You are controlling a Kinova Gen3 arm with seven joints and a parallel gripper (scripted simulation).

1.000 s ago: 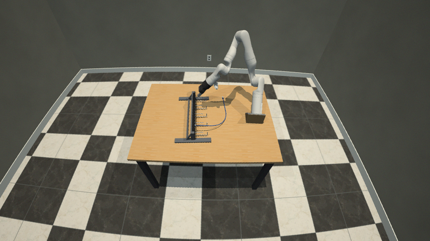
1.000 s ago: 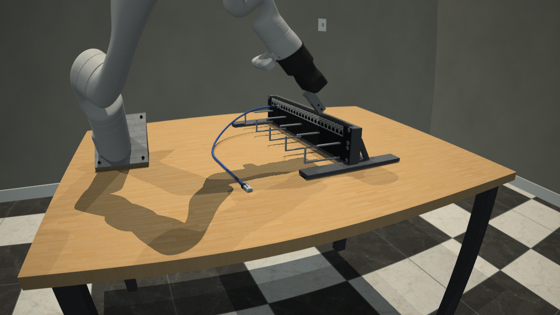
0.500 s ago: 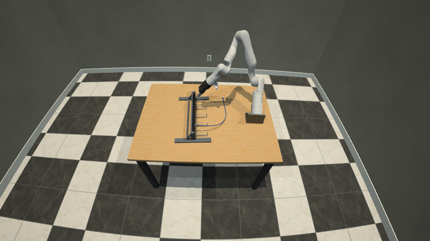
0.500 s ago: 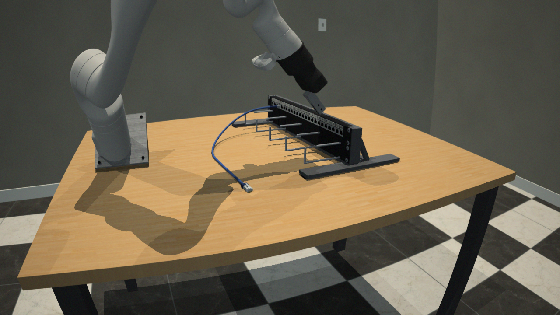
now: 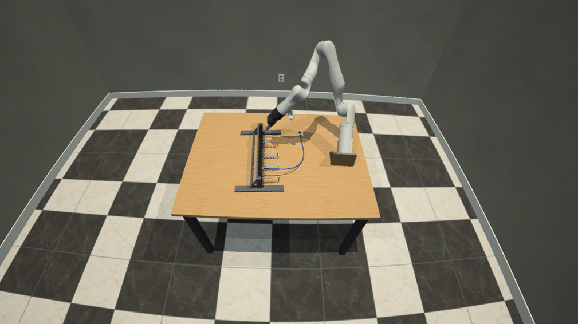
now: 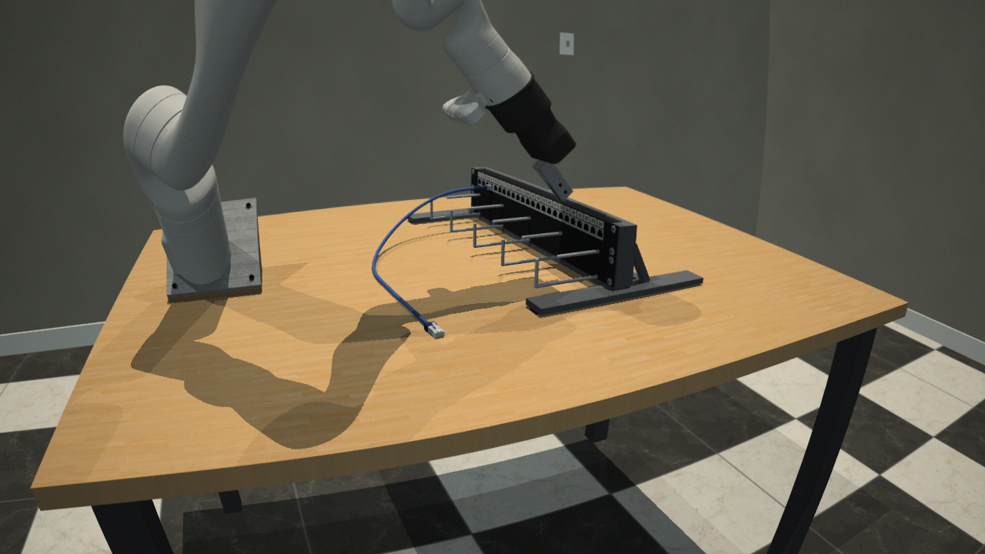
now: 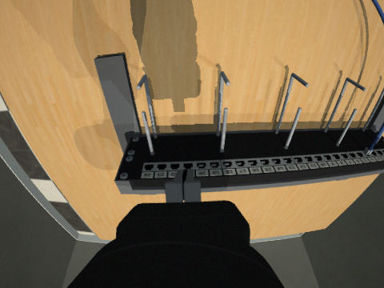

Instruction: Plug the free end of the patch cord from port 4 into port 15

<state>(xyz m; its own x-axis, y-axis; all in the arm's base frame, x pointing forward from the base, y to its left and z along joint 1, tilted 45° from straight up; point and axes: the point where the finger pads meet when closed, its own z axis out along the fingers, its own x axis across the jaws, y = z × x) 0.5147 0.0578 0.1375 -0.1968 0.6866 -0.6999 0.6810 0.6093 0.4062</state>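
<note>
Now: hand 200 mm past the plug, 150 mm to the left of it and 130 mm above it.
</note>
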